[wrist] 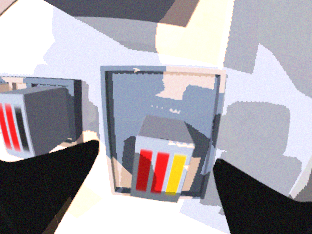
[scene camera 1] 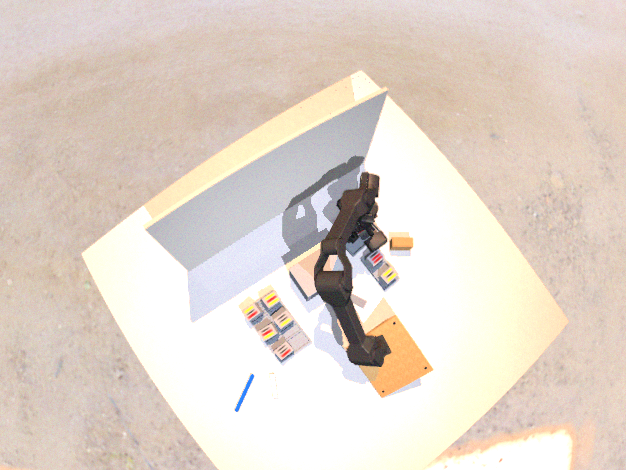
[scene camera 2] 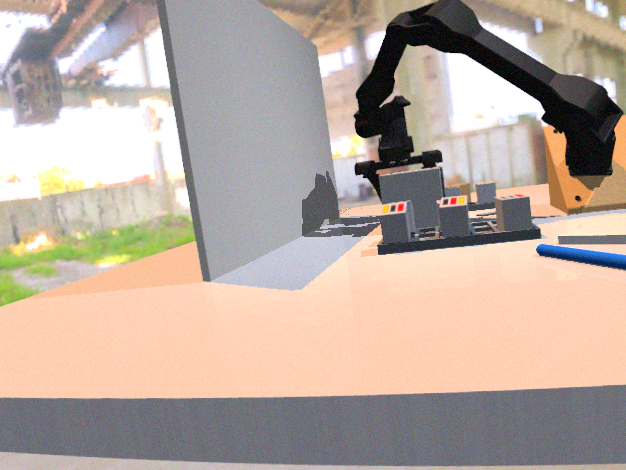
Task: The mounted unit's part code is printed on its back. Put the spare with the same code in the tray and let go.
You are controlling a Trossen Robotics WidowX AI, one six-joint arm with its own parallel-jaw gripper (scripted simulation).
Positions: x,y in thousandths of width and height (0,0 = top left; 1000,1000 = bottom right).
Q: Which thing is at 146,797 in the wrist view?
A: The gripper.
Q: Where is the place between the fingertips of the gripper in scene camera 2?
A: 645,431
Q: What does the gripper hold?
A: Nothing.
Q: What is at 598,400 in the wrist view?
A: A tray.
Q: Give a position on a mounted unit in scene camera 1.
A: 483,584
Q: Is the gripper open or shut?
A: Open.
